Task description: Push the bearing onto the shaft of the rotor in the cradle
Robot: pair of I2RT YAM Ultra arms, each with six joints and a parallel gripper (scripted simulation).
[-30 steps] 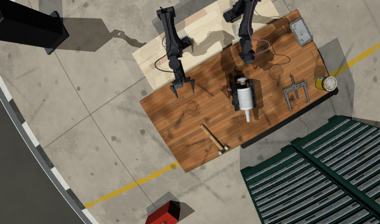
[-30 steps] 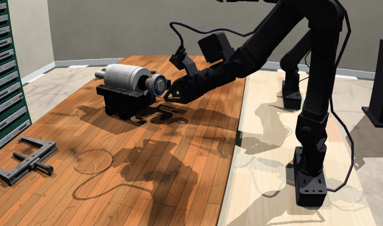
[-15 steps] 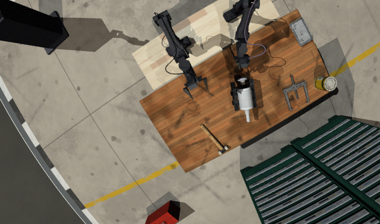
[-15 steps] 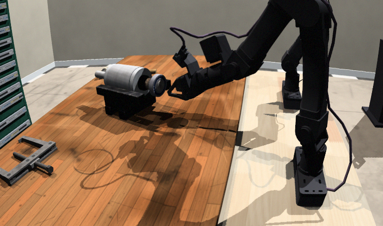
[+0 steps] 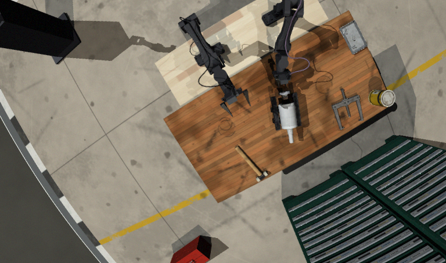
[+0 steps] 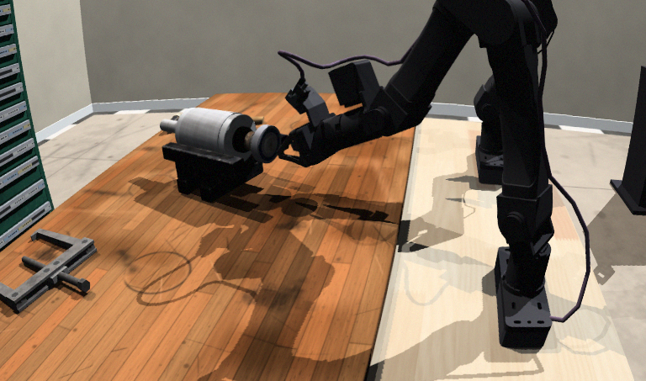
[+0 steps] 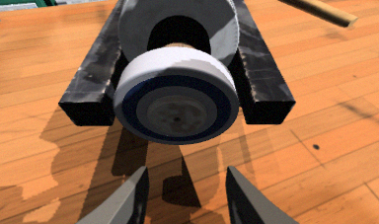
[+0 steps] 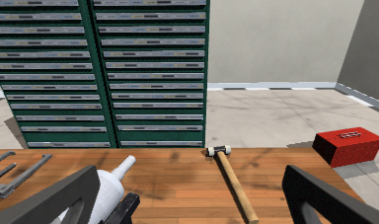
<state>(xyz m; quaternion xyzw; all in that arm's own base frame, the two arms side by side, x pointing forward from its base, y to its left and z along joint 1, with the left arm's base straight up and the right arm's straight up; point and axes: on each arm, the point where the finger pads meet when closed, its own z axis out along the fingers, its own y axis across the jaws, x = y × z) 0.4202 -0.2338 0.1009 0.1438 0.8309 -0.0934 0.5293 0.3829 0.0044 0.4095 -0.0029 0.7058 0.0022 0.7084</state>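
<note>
The bearing lies 5 cm ahead of my left hand, 1 cm to the right of it and 1 cm above it. The rest, counted from my left hand: black cradle 18 cm ahead, 6 cm to the right, 5 cm below; rotor 18 cm ahead, 6 cm to the right, 1 cm above.
</note>
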